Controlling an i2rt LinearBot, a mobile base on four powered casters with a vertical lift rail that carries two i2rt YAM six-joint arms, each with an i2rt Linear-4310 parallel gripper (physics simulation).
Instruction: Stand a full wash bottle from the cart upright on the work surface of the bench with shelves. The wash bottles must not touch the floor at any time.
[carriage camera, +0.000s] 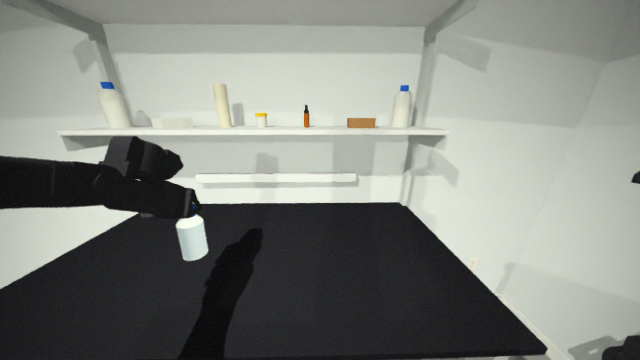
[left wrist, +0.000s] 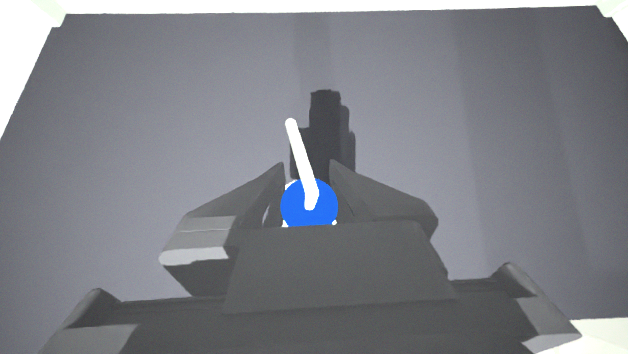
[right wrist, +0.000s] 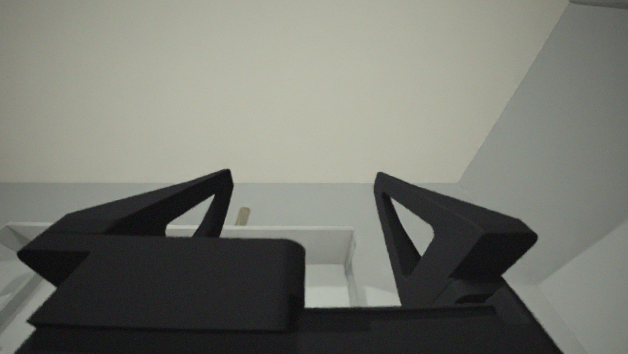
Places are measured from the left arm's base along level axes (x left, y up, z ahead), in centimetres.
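Pixels of known places: left gripper, fingertip midpoint: (carriage camera: 194, 207) (left wrist: 306, 168); right gripper, fingertip midpoint: (right wrist: 304, 178).
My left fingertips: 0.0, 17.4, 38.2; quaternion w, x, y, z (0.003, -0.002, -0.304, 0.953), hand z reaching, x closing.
For each thing: its top centre in the pictures, then the offset to it from my left fingertips, as dx, dy, dz. Level surfaces: height alone.
- wash bottle, middle of its top: (left wrist: 297, 175) (carriage camera: 184, 195) +0.4, +4.7, -1.9
- bench's black work surface, its level: dy -26.7
- tall beige cylinder, middle of its top: (carriage camera: 219, 84) +7.7, +36.8, +43.1
- yellow-lidded jar, middle of its top: (carriage camera: 261, 113) -9.6, +25.0, +41.2
- small orange bottle, middle of its top: (carriage camera: 306, 105) -29.7, +28.2, +40.3
- brown box, middle of its top: (carriage camera: 360, 118) -53.6, +23.0, +38.2
- pale tray, middle of its top: (carriage camera: 172, 118) +29.0, +23.0, +40.2
A wash bottle (carriage camera: 192, 239) (left wrist: 309, 202) with a pale body, blue cap and white bent spout hangs from my left gripper (carriage camera: 194, 207) (left wrist: 306, 168). The gripper is shut on its neck just below the cap. The bottle is nearly upright, tilted slightly in the carriage view, over the left part of the bench's black work surface (carriage camera: 340, 270) (left wrist: 175, 90). Whether its base touches the surface is hard to tell; the arm's shadow lies apart, to its right. My right gripper (right wrist: 304, 178) is open and empty, away from the bench top. The cart does not show.
A white shelf (carriage camera: 290, 131) above the back carries two large blue-capped bottles (carriage camera: 114, 107) (carriage camera: 401, 108), a tall beige cylinder (carriage camera: 222, 106), a yellow-lidded jar (carriage camera: 261, 120), a small orange bottle (carriage camera: 306, 119), a brown box (carriage camera: 361, 123) and a pale tray (carriage camera: 172, 122). A white rail (carriage camera: 275, 178) runs below.
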